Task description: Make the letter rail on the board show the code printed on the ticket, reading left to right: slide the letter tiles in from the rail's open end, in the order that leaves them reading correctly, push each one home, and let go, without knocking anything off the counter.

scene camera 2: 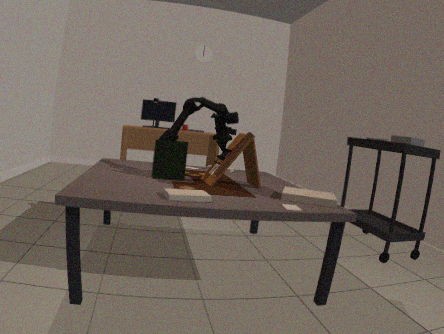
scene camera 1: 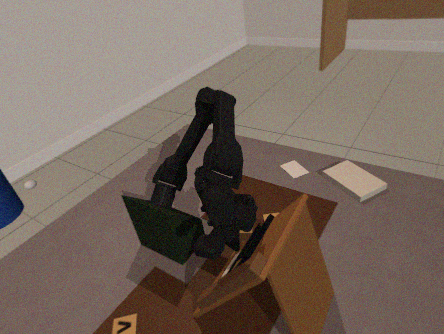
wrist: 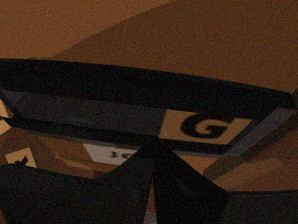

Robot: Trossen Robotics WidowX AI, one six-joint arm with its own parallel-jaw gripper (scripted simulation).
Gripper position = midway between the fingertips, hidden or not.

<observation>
My gripper (scene camera 1: 237, 250) is shut, with nothing in its grasp. Further things: a tan letter tile (wrist: 177, 125) and a cream block (scene camera 1: 355, 181).
My gripper shows as well in the wrist view (wrist: 154, 149).
</observation>
